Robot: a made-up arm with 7 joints.
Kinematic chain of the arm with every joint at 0, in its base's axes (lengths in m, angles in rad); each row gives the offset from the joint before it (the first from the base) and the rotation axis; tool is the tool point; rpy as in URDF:
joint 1: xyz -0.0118 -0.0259 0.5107 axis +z
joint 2: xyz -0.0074 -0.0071 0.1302 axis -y
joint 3: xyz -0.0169 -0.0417 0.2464 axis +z
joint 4: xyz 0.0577 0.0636 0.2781 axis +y
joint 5: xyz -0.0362 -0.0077 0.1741 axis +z
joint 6: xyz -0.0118 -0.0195 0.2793 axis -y
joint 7: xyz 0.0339 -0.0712 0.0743 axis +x
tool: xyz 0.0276 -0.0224 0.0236 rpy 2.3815 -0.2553 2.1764
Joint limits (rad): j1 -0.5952..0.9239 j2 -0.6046..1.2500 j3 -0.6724..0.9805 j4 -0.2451..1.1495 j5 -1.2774..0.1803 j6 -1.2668..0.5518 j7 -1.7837..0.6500
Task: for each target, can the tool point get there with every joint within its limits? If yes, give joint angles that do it. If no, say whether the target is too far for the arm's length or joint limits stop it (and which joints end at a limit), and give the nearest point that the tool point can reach.
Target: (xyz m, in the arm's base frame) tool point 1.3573 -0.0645 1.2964
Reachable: no: too far | nearest point 0.8935 -0.0514 1.1867 | short by 0.477 m
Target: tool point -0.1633 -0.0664 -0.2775
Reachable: no: joint limits stop it (at a limit: joint 2, joint 4, joint 5, joint 6, joint 7) | nearest point -0.9038 -0.2644 0.7380 | short by 1.272 m
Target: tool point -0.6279 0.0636 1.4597
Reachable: yes | joints -0.3587 0.9930 -0.0182 0.7726 -0.7323 -0.1784 0.4354
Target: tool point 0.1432 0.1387 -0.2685
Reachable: no: joint limits stop it (at a limit: joint 2, joint 4, joint 5, joint 6) | nearest point 0.4871 0.5039 0.8858 | short by 1.259 m
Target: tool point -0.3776 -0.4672 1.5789
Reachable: yes | joints 0.7983 0.5951 0.5879 0.1539 -0.8691 0.0483 -0.6139
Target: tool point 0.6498 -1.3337 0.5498
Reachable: no: too far | nearest point 0.4626 -0.7620 0.9648 | short by 0.731 m
